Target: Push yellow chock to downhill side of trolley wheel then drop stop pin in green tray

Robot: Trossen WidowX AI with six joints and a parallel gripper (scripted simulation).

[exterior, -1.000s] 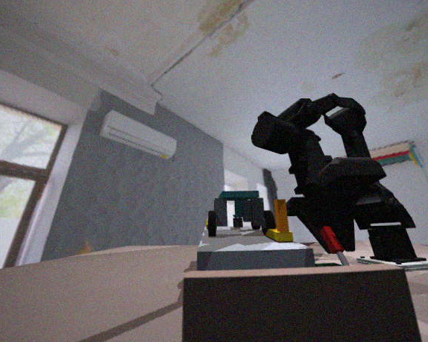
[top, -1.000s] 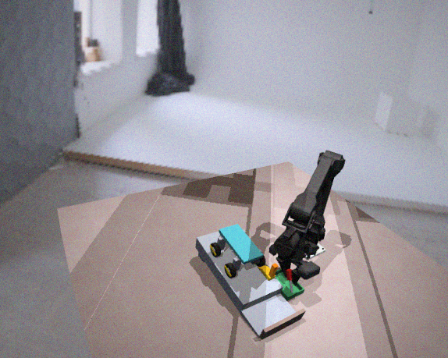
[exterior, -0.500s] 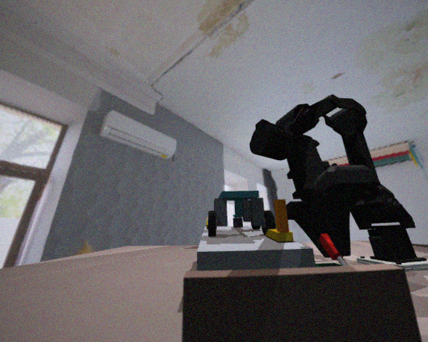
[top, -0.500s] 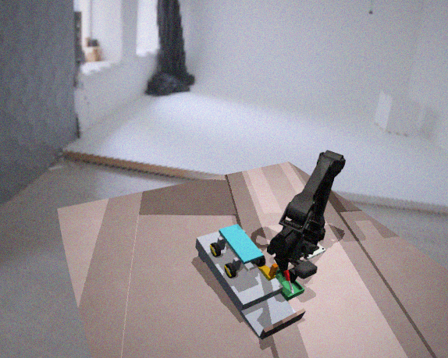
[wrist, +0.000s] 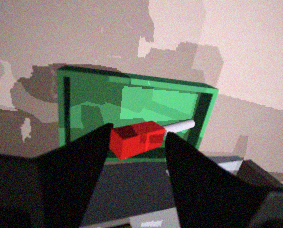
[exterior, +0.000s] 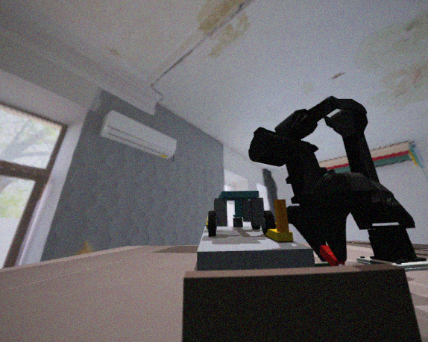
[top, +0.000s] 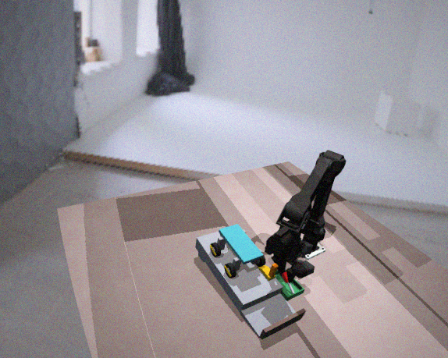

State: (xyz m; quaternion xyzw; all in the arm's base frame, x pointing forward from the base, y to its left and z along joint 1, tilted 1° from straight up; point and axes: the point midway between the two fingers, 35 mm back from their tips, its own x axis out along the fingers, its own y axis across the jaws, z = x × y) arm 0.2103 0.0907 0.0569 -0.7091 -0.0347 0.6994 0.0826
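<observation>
Now: the red-headed stop pin 20 mm to the left of my gripper tip. The rest, counted from my gripper tip: brown lip: 130 mm ahead, 140 mm to the left; trolley: 120 mm ahead, 130 mm to the right, 80 mm above; yellow chock: 60 mm ahead, 30 mm to the right, 50 mm above.
</observation>
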